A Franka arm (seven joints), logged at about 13 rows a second.
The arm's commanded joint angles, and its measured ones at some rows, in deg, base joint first. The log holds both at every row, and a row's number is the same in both.
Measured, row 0:
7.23 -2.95 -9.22 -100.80 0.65 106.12 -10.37
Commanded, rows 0 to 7:
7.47 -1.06 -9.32 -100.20 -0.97 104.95 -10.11
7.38 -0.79 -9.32 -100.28 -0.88 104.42 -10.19
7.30 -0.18 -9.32 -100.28 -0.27 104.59 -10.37
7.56 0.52 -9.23 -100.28 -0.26 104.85 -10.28
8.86 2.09 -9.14 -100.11 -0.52 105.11 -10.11
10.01 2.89 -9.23 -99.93 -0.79 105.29 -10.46
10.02 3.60 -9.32 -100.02 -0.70 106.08 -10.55
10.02 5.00 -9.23 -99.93 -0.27 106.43 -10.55
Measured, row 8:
9.67 2.78 -9.05 -100.93 0.64 105.63 -10.44
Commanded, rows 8 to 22:
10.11 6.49 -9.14 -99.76 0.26 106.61 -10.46
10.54 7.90 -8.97 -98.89 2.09 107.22 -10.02
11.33 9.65 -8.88 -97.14 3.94 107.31 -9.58
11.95 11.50 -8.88 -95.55 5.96 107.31 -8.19
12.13 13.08 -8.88 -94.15 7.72 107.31 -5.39
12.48 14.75 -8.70 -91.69 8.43 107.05 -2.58
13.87 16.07 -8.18 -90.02 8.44 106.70 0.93
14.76 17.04 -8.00 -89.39 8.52 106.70 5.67
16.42 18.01 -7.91 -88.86 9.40 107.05 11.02
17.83 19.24 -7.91 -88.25 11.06 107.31 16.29
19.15 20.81 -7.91 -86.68 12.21 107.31 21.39
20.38 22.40 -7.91 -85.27 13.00 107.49 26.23
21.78 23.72 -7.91 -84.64 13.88 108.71 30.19
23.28 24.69 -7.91 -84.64 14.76 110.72 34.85
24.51 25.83 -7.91 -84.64 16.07 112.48 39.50
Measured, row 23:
22.81 22.44 -7.41 -87.63 13.57 110.75 32.83
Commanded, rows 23 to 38:
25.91 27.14 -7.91 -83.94 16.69 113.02 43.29
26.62 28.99 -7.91 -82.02 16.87 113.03 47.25
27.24 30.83 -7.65 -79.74 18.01 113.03 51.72
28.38 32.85 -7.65 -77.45 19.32 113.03 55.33
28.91 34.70 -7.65 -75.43 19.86 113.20 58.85
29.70 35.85 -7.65 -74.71 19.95 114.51 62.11
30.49 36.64 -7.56 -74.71 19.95 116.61 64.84
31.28 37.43 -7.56 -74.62 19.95 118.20 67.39
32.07 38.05 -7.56 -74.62 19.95 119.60 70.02
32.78 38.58 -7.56 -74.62 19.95 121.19 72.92
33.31 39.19 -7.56 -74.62 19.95 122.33 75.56
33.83 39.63 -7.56 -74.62 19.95 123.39 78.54
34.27 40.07 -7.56 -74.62 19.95 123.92 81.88
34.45 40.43 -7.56 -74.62 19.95 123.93 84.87
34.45 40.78 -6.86 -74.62 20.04 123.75 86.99
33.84 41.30 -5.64 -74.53 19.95 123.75 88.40
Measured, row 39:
34.35 39.04 -6.70 -77.16 18.48 123.59 85.10
